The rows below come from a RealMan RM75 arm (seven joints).
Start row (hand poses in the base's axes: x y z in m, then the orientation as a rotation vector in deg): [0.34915 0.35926 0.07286 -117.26 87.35 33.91]
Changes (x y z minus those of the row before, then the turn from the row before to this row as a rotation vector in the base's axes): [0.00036 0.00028 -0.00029 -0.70 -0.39 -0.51]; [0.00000 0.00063 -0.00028 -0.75 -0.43 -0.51]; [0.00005 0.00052 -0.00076 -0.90 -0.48 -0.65]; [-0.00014 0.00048 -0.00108 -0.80 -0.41 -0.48]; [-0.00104 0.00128 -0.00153 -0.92 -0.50 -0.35]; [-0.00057 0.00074 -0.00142 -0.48 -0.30 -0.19]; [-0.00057 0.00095 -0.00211 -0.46 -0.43 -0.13]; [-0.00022 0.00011 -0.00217 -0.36 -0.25 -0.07]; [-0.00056 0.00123 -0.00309 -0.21 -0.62 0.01]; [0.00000 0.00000 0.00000 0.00 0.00 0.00]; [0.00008 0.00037 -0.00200 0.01 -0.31 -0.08]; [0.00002 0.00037 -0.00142 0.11 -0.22 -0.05]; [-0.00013 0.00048 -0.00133 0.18 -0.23 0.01]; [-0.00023 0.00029 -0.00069 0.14 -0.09 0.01]
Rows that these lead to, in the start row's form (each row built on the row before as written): [0.34951 0.35954 0.07257 -117.33 88.02 32.83]; [0.34951 0.36017 0.07229 -117.43 88.69 31.67]; [0.34956 0.36069 0.07153 -117.51 89.54 30.29]; [0.34942 0.36117 0.07045 -117.66 90.21 29.11]; [0.34838 0.36245 0.06892 -118.00 90.77 27.79]; [0.34781 0.36319 0.06750 -118.16 91.04 27.06]; [0.34724 0.36414 0.06539 -118.35 91.17 26.22]; [0.34702 0.36425 0.06322 -118.53 91.29 25.67]; [0.34646 0.36548 0.06013 -118.64 91.04 24.84]; [0.34646 0.36548 0.06013 -118.64 91.04 24.84]; [0.34654 0.36585 0.05813 -118.53 90.93 24.48]; [0.34656 0.36622 0.05671 -118.38 90.79 24.30]; [0.34643 0.36670 0.05538 -118.23 90.55 24.18]; [0.34620 0.36699 0.05469 -118.13 90.42 24.18]
